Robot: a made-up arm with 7 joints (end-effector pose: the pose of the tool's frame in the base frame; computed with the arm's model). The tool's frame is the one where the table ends. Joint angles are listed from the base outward.
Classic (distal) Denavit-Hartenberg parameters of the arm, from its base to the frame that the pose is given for. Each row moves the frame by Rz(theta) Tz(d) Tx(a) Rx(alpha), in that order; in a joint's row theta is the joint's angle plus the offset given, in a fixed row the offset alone. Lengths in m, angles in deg.
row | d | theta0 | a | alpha
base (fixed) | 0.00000 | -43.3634 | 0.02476 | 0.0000
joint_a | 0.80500 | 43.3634 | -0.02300 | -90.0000
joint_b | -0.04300 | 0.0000 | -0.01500 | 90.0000
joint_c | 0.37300 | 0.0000 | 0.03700 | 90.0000
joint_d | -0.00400 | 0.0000 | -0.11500 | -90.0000
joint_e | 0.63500 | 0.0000 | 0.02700 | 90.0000
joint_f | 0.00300 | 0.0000 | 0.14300 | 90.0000
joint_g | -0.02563 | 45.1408 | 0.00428 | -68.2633
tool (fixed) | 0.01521 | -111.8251 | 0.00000 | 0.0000
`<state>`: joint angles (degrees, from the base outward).
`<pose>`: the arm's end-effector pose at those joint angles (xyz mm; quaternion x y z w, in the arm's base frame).
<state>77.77 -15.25 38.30 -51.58 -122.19 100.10 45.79</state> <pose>-268.2 177.6 1813.3 0.8247 0.1484 0.4186 0.3502</pose>
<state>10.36 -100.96 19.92 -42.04 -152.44 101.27 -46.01</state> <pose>-1094.6 -70.3 1029.3 0.6853 -0.6513 -0.3232 0.0417</pose>
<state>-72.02 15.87 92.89 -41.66 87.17 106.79 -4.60</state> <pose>497.7 -116.6 1777.0 -0.4694 -0.7834 -0.3429 0.2200</pose>
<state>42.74 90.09 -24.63 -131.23 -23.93 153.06 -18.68</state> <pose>272.5 -195.3 175.7 -0.0989 0.5377 -0.7910 0.2746</pose>
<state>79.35 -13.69 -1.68 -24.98 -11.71 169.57 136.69</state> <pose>-7.9 -198.3 1844.8 -0.1575 -0.5594 -0.2056 0.7874</pose>
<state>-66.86 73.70 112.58 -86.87 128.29 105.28 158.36</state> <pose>821.2 -101.0 1236.0 0.6462 -0.1759 0.6918 0.2700</pose>
